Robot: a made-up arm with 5 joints. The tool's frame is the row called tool.
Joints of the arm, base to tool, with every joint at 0 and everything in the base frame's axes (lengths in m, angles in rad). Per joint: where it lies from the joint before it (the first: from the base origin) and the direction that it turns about. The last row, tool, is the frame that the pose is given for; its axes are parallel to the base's.
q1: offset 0 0 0.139 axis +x
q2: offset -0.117 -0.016 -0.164 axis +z
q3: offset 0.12 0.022 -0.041 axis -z
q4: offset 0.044 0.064 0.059 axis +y
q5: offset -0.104 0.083 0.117 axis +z
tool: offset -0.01 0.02 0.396
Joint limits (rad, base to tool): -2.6..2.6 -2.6..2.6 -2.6..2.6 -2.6..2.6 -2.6..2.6
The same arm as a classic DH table. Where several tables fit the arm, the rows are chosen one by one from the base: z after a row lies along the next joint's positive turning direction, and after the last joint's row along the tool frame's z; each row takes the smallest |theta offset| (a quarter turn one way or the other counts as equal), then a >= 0, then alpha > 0; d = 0 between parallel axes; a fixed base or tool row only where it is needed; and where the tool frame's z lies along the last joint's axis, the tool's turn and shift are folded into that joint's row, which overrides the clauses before.
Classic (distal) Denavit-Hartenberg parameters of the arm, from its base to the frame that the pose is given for. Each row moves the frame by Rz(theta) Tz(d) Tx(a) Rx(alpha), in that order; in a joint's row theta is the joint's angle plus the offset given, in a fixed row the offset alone. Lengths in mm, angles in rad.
base (fixed): a 0; alpha 1.5708; d 139; theta offset 1.5708
q1: a -16; alpha -1.5708; d -117; theta offset 0
q2: a 122; alpha 3.1416; d 0; theta offset -1.3895
q3: a 44; alpha 1.5708; d 146; theta offset 0.1813
q4: a -104; alpha 1.5708; d 147; theta offset 0
q5: a -22.4; alpha 0; d 0; theta offset -1.1071
tool (fixed): a 0; alpha 0; d 513; theta offset 1.1071
Joint limits (rad, base to tool): -2.6..2.6 -2.6..2.6 -2.6..2.6 -2.6..2.6 -2.6..2.6

